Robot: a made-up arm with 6 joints.
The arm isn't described. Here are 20 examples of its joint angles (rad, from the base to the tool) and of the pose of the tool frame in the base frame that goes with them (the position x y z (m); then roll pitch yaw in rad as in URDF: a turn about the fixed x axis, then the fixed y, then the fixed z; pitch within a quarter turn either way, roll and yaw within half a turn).
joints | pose
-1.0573 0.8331 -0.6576 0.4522 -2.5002 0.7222 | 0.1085 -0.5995 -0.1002 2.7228 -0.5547 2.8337
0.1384 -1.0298 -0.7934 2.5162 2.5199 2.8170 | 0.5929 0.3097 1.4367 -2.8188 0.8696 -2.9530
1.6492 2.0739 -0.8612 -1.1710 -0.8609 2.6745 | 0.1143 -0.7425 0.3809 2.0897 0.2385 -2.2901
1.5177 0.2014 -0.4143 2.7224 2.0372 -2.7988 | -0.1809 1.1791 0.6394 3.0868 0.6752 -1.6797
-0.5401 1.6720 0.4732 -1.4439 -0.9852 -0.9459 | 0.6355 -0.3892 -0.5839 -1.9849 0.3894 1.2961
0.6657 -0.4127 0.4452 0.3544 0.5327 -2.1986 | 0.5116 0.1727 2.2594 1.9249 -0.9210 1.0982
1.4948 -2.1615 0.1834 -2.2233 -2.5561 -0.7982 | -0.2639 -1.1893 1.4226 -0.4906 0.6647 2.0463
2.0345 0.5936 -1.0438 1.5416 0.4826 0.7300 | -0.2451 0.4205 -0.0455 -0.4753 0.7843 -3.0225
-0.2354 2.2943 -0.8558 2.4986 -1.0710 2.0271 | -0.7870 0.3900 0.2057 -0.6670 0.4093 -2.7382
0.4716 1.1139 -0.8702 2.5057 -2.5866 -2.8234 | 0.0191 0.2588 -0.1863 0.1760 -0.8602 -0.4013
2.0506 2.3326 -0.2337 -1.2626 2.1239 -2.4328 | 0.4145 -0.6136 -0.1690 1.9691 0.3211 1.0434
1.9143 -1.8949 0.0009 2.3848 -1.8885 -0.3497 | 0.2025 -1.0972 1.6727 0.8177 0.6995 -0.8092
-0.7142 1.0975 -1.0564 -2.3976 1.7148 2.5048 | -0.1519 0.3409 0.0444 -2.7264 -0.5423 -2.4904
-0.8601 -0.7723 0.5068 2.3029 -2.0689 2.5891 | -0.0436 0.2875 2.3594 -2.2496 0.1762 -2.8626
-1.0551 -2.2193 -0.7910 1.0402 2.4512 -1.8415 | -0.3608 0.4476 1.6279 -0.7399 0.4253 1.0246
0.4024 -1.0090 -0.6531 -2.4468 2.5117 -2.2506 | 0.5545 0.4499 1.3207 -2.1915 0.6943 -1.6544
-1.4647 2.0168 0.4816 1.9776 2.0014 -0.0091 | 0.1788 -0.6904 -0.7331 0.6251 -0.4220 0.0950
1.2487 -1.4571 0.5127 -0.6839 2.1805 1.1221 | -0.1496 -0.9279 1.9753 -2.8599 1.0962 -0.3072
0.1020 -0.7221 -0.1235 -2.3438 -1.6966 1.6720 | 0.6680 0.2588 1.7406 -0.2428 -0.8364 1.9634
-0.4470 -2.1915 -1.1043 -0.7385 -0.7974 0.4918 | 0.0936 -0.2098 1.4404 0.4977 -0.4370 -0.3278
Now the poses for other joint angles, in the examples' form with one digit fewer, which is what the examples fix.
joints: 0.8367 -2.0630 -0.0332 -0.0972 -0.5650 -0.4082
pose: -0.568 -0.928 1.595 1.823 -1.166 -0.043
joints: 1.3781 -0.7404 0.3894 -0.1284 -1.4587 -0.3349
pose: 0.235 0.139 2.265 0.714 0.420 1.101
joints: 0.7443 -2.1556 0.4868 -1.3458 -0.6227 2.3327
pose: -1.090 -1.018 1.209 2.873 -0.253 -2.806
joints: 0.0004 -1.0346 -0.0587 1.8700 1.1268 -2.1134
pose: -0.012 0.118 2.186 0.134 -0.389 0.713
